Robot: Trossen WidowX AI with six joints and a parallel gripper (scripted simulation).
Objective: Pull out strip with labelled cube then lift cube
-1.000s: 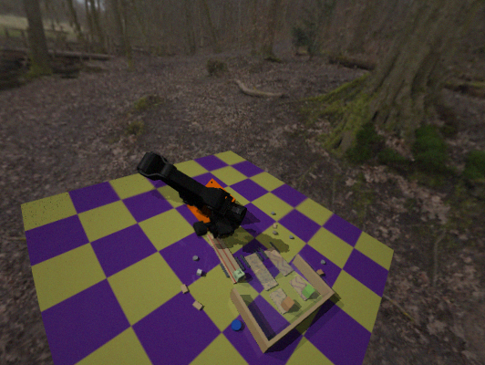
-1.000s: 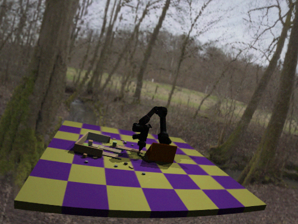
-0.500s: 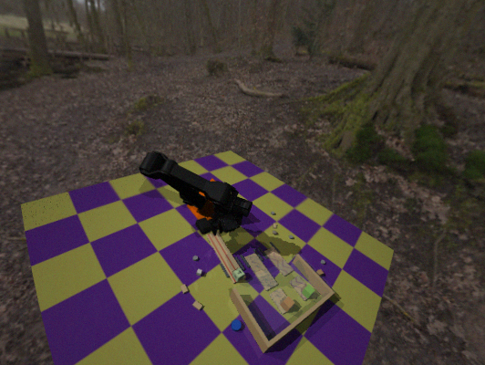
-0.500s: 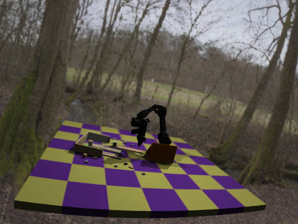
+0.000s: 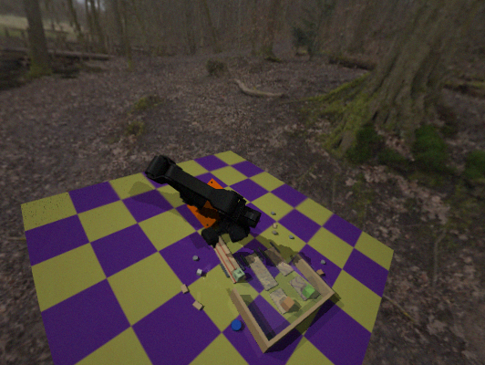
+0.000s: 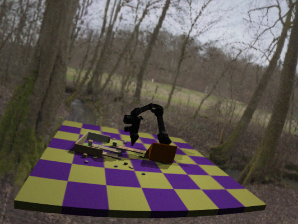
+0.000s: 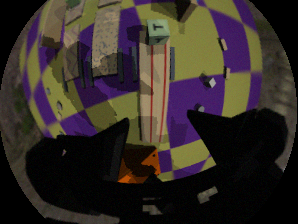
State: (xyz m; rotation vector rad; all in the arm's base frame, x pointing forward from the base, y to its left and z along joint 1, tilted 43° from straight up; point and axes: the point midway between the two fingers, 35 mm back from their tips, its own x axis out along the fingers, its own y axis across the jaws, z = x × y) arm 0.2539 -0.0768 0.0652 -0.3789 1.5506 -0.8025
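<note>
Right now my gripper tip is 50 mm above the strip, 20 mm short of it and 10 mm to the left of it. From my gripper tip the other things lie so: blue disc: 220 mm ahead, 170 mm to the right, 50 mm below; labelled cube: 120 mm ahead, 40 mm to the right, 30 mm below.
</note>
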